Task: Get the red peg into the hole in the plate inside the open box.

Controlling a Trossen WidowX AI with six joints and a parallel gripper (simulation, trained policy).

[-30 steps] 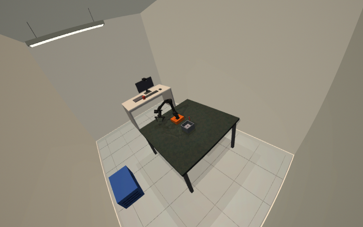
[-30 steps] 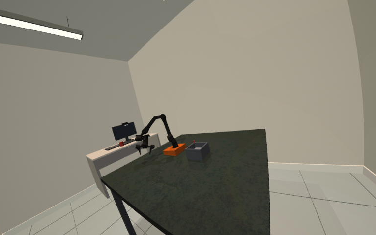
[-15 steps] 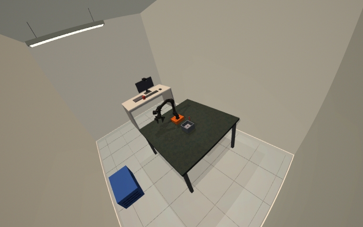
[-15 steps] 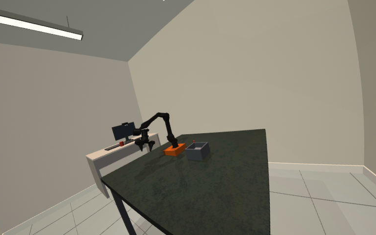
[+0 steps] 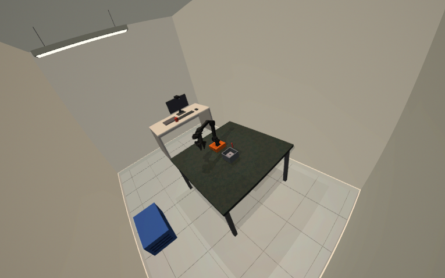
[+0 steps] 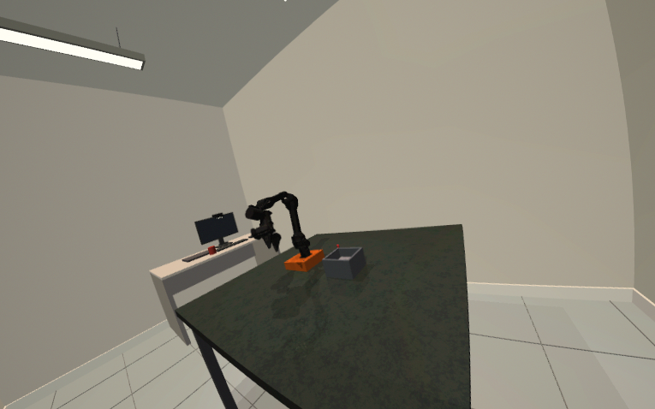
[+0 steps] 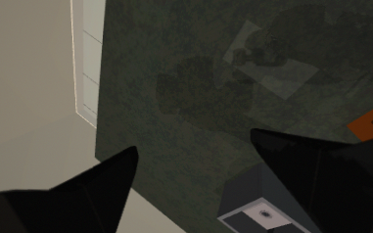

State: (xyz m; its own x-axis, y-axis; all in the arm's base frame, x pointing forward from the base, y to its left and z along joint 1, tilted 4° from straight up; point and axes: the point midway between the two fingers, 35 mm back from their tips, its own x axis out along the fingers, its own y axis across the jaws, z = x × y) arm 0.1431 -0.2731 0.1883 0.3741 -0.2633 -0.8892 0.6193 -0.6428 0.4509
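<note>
Right now the red peg is 1 cm ahead of my gripper tip, 43 cm to the left of it and 18 cm below it. Round my gripper tip: grey box 17 cm ahead, 28 cm to the left, 20 cm below.
</note>
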